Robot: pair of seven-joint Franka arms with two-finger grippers.
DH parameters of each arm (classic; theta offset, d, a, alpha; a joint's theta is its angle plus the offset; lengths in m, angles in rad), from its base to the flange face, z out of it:
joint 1: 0 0.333 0 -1.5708
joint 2: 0 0 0 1.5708
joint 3: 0 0.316 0.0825 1.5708
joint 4: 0 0 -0.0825 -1.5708
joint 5: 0 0.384 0 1.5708
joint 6: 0 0 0.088 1.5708
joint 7: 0 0.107 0 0
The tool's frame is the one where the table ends.
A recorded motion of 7 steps. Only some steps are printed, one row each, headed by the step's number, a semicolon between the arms.
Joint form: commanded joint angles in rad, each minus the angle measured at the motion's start. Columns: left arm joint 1, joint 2, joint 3, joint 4, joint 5, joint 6, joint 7; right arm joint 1, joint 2, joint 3, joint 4, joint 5, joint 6, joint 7.
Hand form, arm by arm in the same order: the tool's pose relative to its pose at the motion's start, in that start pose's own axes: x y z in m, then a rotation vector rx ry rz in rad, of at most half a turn. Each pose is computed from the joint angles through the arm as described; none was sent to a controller.
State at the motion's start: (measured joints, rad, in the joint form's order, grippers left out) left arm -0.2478 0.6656 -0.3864 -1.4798 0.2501 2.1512 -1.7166; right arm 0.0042 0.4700 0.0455 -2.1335 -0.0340 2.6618 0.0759
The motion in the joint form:
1: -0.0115 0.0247 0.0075 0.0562 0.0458 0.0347 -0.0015; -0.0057 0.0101 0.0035 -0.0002 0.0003 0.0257 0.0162
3: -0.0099 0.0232 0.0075 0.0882 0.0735 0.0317 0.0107; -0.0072 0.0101 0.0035 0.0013 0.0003 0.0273 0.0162
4: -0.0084 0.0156 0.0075 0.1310 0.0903 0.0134 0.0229; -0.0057 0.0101 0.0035 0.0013 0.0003 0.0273 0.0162
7: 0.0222 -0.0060 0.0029 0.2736 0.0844 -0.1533 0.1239; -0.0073 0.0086 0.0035 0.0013 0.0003 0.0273 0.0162
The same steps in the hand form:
1: 0.0028 0.0162 -0.0101 -0.0696 0.0298 0.0169; 0.0009 0.0011 0.0035 0.0036 0.0153 0.0192
3: 0.0081 0.0235 -0.0256 -0.1021 0.0550 0.0351; 0.0017 0.0020 0.0028 0.0037 0.0184 0.0208
4: 0.0142 0.0310 -0.0492 -0.1342 0.0762 0.0438; 0.0017 0.0011 0.0028 0.0038 0.0184 0.0193
7: 0.0515 0.0379 -0.1172 -0.1223 0.1083 0.0711; 0.0020 0.0020 0.0020 0.0037 0.0199 0.0209

